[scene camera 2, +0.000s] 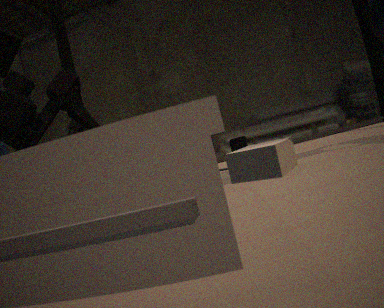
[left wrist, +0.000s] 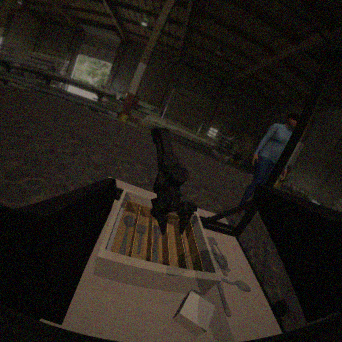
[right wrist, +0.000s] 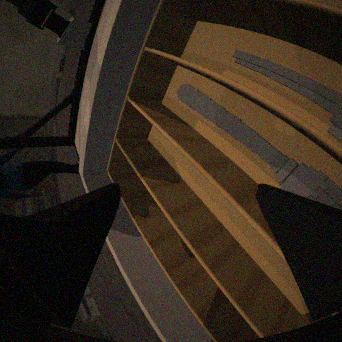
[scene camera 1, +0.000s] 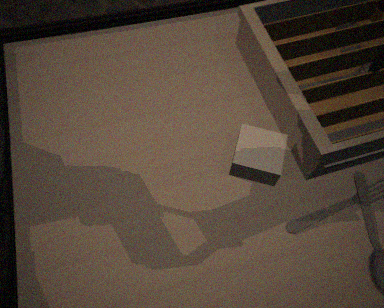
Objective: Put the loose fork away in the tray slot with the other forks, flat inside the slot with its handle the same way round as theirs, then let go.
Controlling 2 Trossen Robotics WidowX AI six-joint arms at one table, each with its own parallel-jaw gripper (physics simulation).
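The wooden cutlery tray [scene camera 1: 261, 33] [scene camera 2: 129, 159] [left wrist: 142, 271] [right wrist: 112, 85] has several long slots. My right gripper [right wrist: 189, 190] [left wrist: 171, 233] is open and empty, low over the tray's middle slots. A grey fork [right wrist: 231, 129] lies flat in a slot just beyond it, with its tines toward the right finger. Three loose grey utensils lie on the table beside the tray: a long one [left wrist: 217, 254], a spoon [left wrist: 239, 285] and a thin one [left wrist: 224, 298] [scene camera 1: 313, 218]. I cannot tell which is the loose fork. My left gripper [left wrist: 186, 188] is open and empty, high above the table.
A small white box [scene camera 1: 259, 153] [scene camera 2: 258, 163] [left wrist: 195, 310] stands on the table near the tray's corner. More grey cutlery [right wrist: 288, 78] lies in the farther slots. A person [left wrist: 271, 149] stands beyond the table.
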